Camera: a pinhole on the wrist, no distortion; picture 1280 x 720 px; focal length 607.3 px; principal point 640.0 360.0 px. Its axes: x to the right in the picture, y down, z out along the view. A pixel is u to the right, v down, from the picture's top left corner.
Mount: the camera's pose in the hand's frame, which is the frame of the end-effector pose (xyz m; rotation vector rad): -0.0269 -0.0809 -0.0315 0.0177 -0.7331 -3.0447
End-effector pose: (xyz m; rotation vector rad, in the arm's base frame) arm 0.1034 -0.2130 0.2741 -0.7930 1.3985 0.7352
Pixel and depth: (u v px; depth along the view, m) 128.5 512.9 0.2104
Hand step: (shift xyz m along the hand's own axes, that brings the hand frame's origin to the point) 0.1479 -0.0302 0.1815
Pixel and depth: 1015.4 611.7 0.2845
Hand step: -0.2057 -0.0586 0.2739
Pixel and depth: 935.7 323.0 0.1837
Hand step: -0.1189 0.0116 0.1262
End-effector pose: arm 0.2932 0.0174 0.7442 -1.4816 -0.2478 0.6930
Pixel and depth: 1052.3 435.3 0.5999
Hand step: -0.4416 0.1209 0.5329
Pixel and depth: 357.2 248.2 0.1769
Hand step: 0.0529 0.0296 0.1119
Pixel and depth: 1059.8 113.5 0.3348
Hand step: -0.2637 0.1896 0.2027
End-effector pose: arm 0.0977 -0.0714 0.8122 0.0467 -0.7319 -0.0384
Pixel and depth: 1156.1 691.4 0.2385
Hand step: -0.2318 -0.0907 0.2383
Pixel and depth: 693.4 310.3 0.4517
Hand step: -0.0729 0.1571 0.3535
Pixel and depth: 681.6 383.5 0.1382
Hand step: -0.0382 -0.0229 0.0939
